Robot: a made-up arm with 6 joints. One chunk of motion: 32 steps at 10 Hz.
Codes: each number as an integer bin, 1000 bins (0 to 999) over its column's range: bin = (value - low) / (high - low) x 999, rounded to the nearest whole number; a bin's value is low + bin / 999 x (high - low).
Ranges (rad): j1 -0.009..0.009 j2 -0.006..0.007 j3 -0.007..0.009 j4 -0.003..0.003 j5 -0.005..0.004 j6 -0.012..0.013
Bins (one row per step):
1: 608 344 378 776 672 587
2: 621 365 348 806 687 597
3: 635 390 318 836 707 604
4: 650 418 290 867 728 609
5: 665 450 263 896 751 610
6: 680 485 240 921 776 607
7: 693 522 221 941 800 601
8: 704 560 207 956 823 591
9: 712 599 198 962 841 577
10: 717 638 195 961 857 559
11: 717 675 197 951 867 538
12: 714 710 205 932 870 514
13: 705 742 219 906 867 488
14: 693 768 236 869 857 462
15: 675 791 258 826 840 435
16: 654 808 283 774 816 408
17: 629 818 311 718 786 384
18: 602 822 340 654 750 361
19: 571 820 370 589 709 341
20: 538 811 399 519 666 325
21: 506 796 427 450 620 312
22: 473 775 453 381 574 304
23: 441 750 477 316 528 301
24: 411 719 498 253 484 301
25: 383 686 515 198 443 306
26: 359 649 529 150 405 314
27: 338 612 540 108 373 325
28: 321 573 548 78 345 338
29: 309 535 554 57 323 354
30: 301 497 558 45 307 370
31: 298 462 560 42 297 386
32: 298 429 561 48 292 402
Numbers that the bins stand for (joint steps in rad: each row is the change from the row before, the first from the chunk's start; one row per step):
1: 0.00195 -0.00152 -0.00095 0.00166 0.00105 0.00269
2: 0.00219 -0.00125 -0.00143 0.00184 0.00119 0.00294
3: 0.00244 -0.00092 -0.00191 0.00202 0.00137 0.00312
4: 0.00271 -0.00056 -0.00236 0.00221 0.00156 0.00324
5: 0.00298 -0.00014 -0.00279 0.00238 0.00177 0.00327
6: 0.00325 0.00031 -0.00316 0.00253 0.00199 0.00319
7: 0.00349 0.00079 -0.00346 0.00265 0.00221 0.00304
8: 0.00368 0.00129 -0.00368 0.00274 0.00241 0.00279
9: 0.00383 0.00179 -0.00383 0.00278 0.00258 0.00244
10: 0.00392 0.00230 -0.00388 0.00277 0.00272 0.00199
11: 0.00392 0.00278 -0.00384 0.00271 0.00281 0.00146
12: 0.00386 0.00324 -0.00372 0.00260 0.00284 0.00086
13: 0.00370 0.00366 -0.00349 0.00244 0.00281 0.00021
14: 0.00349 0.00399 -0.00322 0.00222 0.00272 -0.00044
15: 0.00316 0.00429 -0.00287 0.00196 0.00257 -0.00111
16: 0.00278 0.00451 -0.00247 0.00165 0.00235 -0.00179
17: 0.00233 0.00464 -0.00202 0.00131 0.00208 -0.00239
18: 0.00185 0.00470 -0.00155 0.00093 0.00176 -0.00297
19: 0.00129 0.00467 -0.00107 0.00054 0.00139 -0.00347
20: 0.00069 0.00455 -0.00061 0.00012 0.00100 -0.00387
21: 0.00012 0.00436 -0.00016 -0.00030 0.00059 -0.00419
22: -0.00048 0.00409 0.00026 -0.00071 0.00017 -0.00439
23: -0.00105 0.00376 0.00064 -0.00110 -0.00024 -0.00447
24: -0.00159 0.00336 0.00098 -0.00148 -0.00064 -0.00447
25: -0.00210 0.00293 0.00125 -0.00181 -0.00101 -0.00434
26: -0.00253 0.00245 0.00147 -0.00210 -0.00135 -0.00414
27: -0.00291 0.00196 0.00165 -0.00235 -0.00164 -0.00387
28: -0.00322 0.00146 0.00178 -0.00253 -0.00189 -0.00354
29: -0.00343 0.00096 0.00187 -0.00266 -0.00209 -0.00314
30: -0.00358 0.00047 0.00194 -0.00273 -0.00223 -0.00274
31: -0.00363 0.00001 0.00197 -0.00275 -0.00232 -0.00234
32: -0.00363 -0.00042 0.00198 -0.00271 -0.00237 -0.00194

